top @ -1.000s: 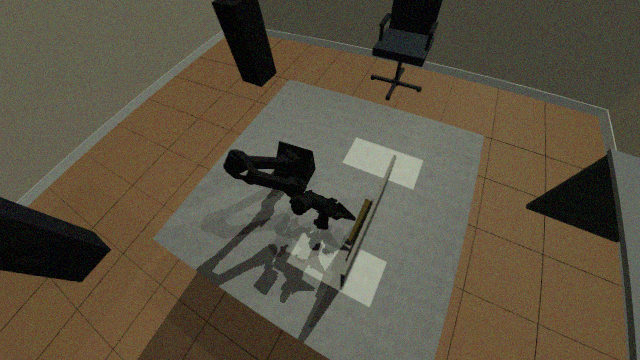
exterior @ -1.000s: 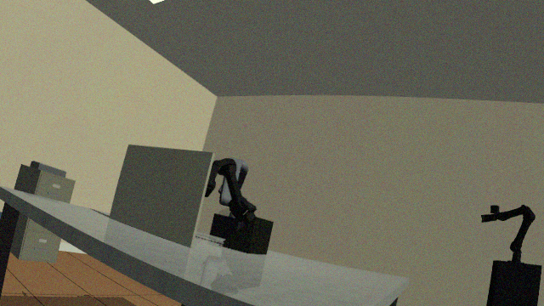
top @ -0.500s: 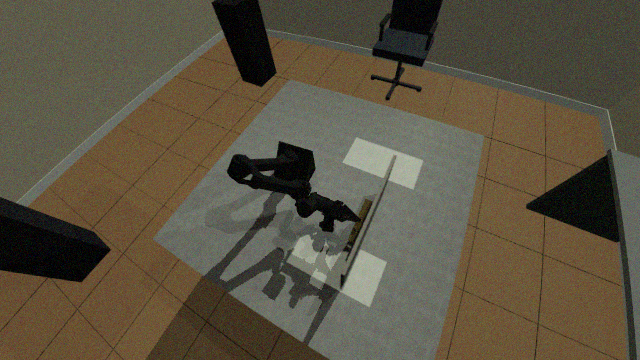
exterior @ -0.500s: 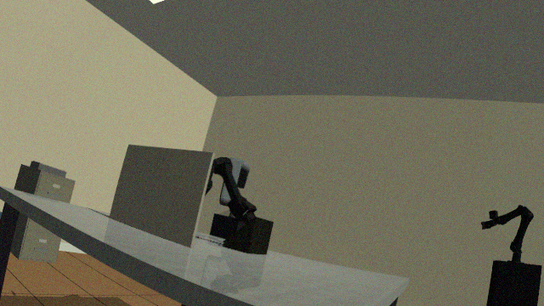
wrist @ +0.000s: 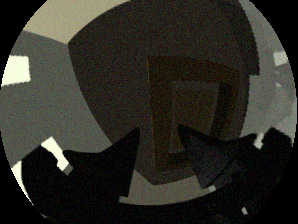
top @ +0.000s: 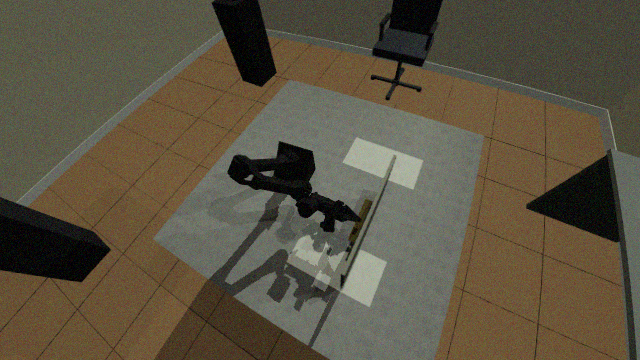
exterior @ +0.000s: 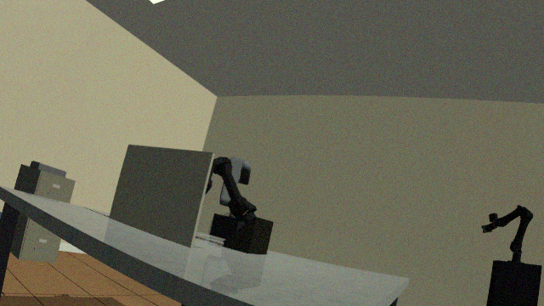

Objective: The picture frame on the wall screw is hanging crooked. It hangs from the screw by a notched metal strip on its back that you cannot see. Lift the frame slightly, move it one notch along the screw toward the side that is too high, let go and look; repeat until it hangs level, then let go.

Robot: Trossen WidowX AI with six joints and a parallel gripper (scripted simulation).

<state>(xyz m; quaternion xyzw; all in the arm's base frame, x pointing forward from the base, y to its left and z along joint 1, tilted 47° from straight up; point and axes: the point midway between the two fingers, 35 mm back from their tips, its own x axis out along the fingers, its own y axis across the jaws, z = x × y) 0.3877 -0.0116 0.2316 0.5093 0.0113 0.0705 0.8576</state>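
The picture frame lies 20 mm to the left of my gripper tip and 50 mm below it. Also, from my gripper tip: thin upright wall panel: 10 mm ahead, 20 mm to the left, 60 mm below.
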